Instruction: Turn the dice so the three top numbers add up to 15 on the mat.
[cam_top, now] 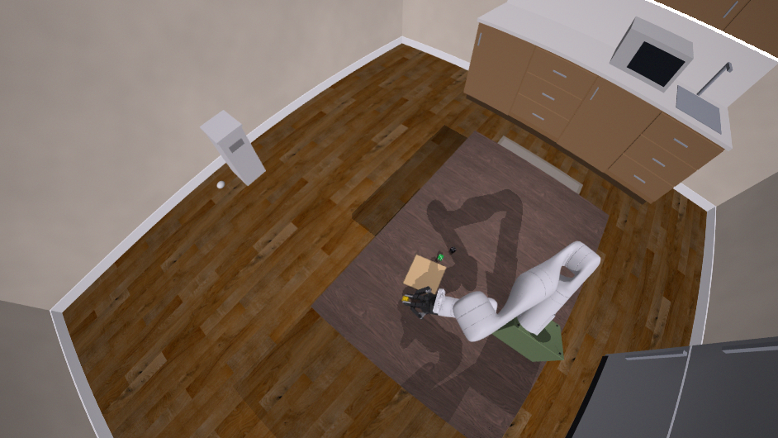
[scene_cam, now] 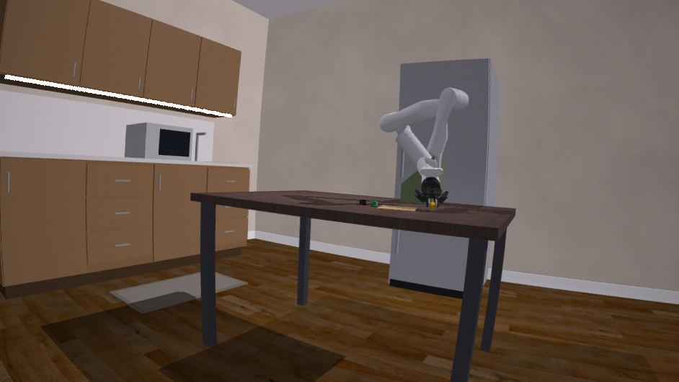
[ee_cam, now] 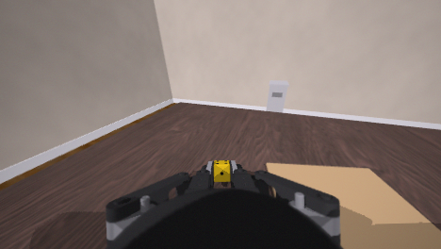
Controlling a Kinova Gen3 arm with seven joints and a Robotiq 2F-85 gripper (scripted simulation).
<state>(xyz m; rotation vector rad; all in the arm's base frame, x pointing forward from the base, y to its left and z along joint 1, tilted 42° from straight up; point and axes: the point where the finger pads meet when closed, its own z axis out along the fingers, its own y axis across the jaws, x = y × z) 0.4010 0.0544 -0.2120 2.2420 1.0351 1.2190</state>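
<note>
Now: hand 10 mm short of the yellow die and 10 mm above it. From my hand the other things lie so: black die (300 mm to the right, 20 mm below); then green die (20 mm ahead, 230 mm to the right, 20 mm below); then tan mat (20 mm ahead, 130 mm to the right, 30 mm below).
</note>
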